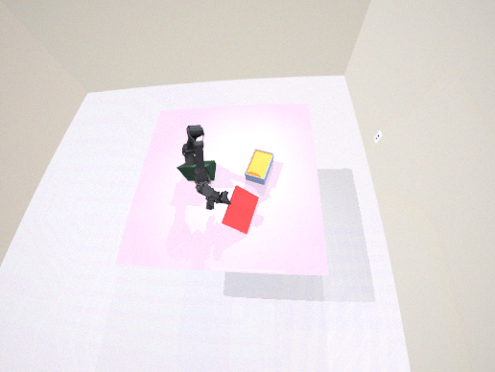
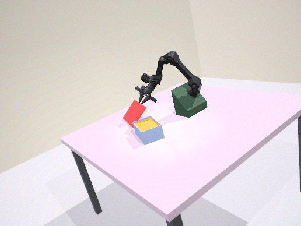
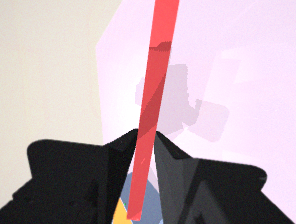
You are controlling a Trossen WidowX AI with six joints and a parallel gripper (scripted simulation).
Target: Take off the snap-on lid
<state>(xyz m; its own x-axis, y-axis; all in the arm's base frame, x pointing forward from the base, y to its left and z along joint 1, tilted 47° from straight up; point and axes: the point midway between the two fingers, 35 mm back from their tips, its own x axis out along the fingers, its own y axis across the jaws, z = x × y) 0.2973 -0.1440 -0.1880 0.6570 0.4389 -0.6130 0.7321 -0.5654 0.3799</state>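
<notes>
Right now the red lid is 6 cm ahead of my gripper tip, 5 cm below it and 1 cm to the right of it. Also, from my gripper tip: light blue storage box (31 cm to the left, 13 cm ahead, 7 cm below).
</notes>
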